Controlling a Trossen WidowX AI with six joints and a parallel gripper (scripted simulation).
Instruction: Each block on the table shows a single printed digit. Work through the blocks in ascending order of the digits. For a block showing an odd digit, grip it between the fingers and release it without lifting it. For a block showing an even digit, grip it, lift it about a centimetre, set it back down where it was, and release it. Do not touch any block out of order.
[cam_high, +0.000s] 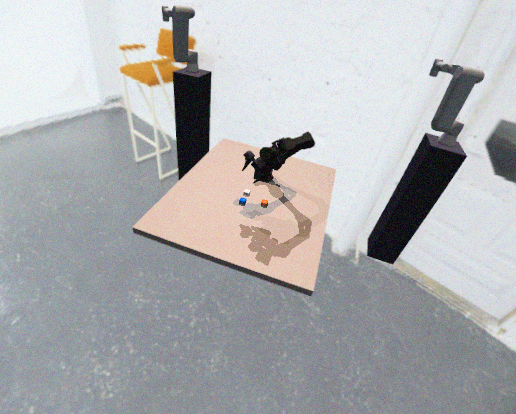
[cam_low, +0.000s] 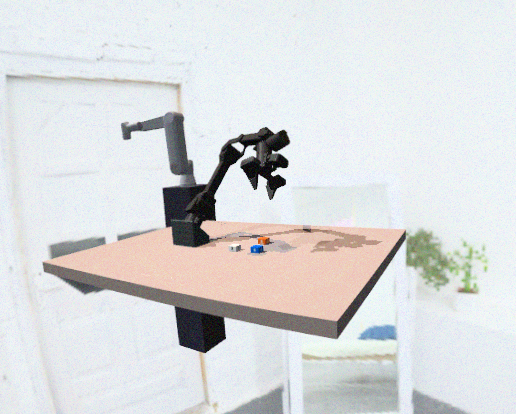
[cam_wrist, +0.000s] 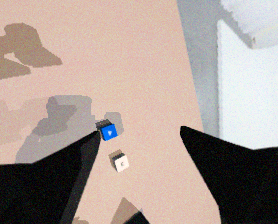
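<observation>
Right now my gripper tip is 110 mm past the white block, 30 mm to the left of it and 180 mm above it. From my gripper tip the other things lie so: blue block (30 mm behind, 20 mm to the right, 180 mm below); orange block (70 mm behind, 100 mm to the left, 180 mm below).
</observation>
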